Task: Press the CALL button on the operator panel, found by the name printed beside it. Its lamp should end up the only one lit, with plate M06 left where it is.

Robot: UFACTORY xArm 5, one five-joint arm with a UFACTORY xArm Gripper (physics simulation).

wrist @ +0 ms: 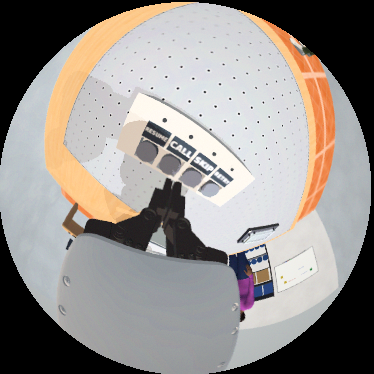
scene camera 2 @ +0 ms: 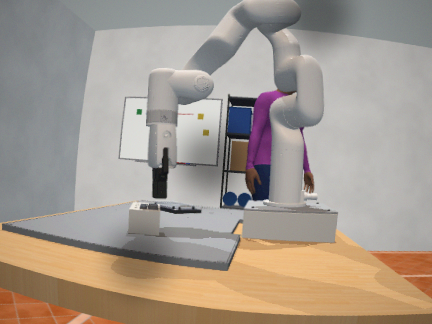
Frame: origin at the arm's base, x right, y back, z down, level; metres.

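Seen in the pictures: gripper, fingertip midpoint: (wrist: 169,189) (scene camera 2: 159,198); arm's base, link origin: (scene camera 2: 284,205).
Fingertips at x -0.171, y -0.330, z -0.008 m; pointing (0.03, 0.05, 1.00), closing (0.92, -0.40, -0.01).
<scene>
Pixels of each thing's top centre, then the offset from my fingertips to it. Level surfaces: height alone.
- white operator panel, top centre: (wrist: 190,160) (scene camera 2: 145,205) dx -0.002, dy -0.032, dz +0.019 m
- SKIP, top centre: (wrist: 191,178) dx +0.016, dy -0.017, dz +0.019 m
- RETRY, top centre: (wrist: 209,190) dx +0.045, dy -0.022, dz +0.019 m
- grey perforated board, surface height: dz +0.075 m
- wooden table, surface height: dz +0.088 m
The white operator panel (scene camera 2: 144,220) (wrist: 145,107) stands on the perforated board. In the wrist view its grey buttons run RESUME (wrist: 147,152), CALL (wrist: 170,164), SKIP (wrist: 190,177) and RETRY (wrist: 210,188), beside dark labels. The lamp by CALL (wrist: 191,136) looks dark, as do the other lamps. My gripper (scene camera 2: 159,196) (wrist: 169,189) is shut and empty, pointing down a little above the panel; in the wrist view its tips show next to the CALL and SKIP buttons' outer edge. A flat dark-rimmed plate (scene camera 2: 181,209) (wrist: 258,233) lies behind the panel; its marking is unreadable.
The grey perforated board (scene camera 2: 200,248) (wrist: 225,65) lies on the wooden table (scene camera 2: 310,290) (wrist: 67,110). The arm's base (scene camera 2: 290,226) stands at the right. A person in purple (scene camera 2: 262,135) (wrist: 245,292), a shelf unit and a whiteboard (scene camera 2: 132,142) (wrist: 297,272) are behind.
</scene>
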